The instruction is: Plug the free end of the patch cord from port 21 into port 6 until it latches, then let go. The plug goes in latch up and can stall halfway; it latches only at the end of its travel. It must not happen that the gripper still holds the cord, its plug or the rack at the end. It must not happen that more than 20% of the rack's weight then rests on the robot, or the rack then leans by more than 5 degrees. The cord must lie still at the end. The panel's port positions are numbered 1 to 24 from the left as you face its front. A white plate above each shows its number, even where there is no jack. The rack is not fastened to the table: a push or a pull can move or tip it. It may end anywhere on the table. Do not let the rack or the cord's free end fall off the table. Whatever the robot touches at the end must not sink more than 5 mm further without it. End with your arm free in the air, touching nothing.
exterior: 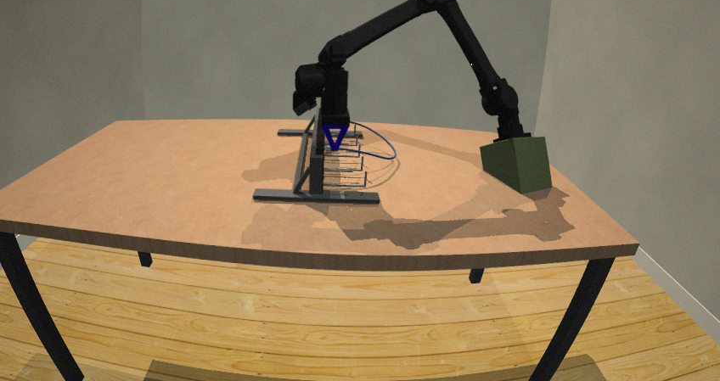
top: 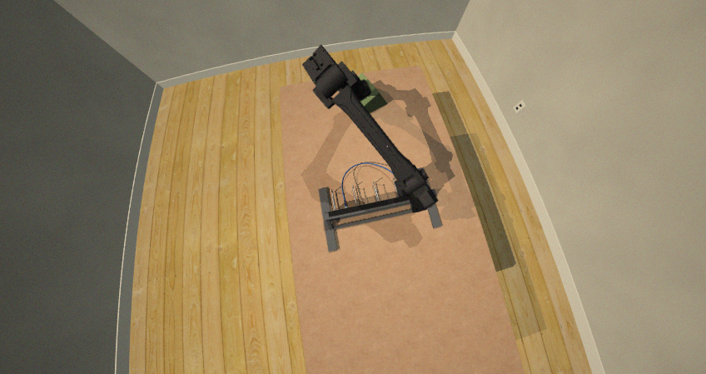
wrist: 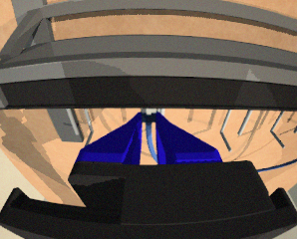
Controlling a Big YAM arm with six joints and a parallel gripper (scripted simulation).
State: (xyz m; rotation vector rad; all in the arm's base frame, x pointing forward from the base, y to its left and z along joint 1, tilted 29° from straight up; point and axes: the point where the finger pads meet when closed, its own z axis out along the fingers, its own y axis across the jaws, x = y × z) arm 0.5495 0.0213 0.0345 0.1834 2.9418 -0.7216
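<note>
Right now the plug is 20 mm ahead of my hand.
</note>
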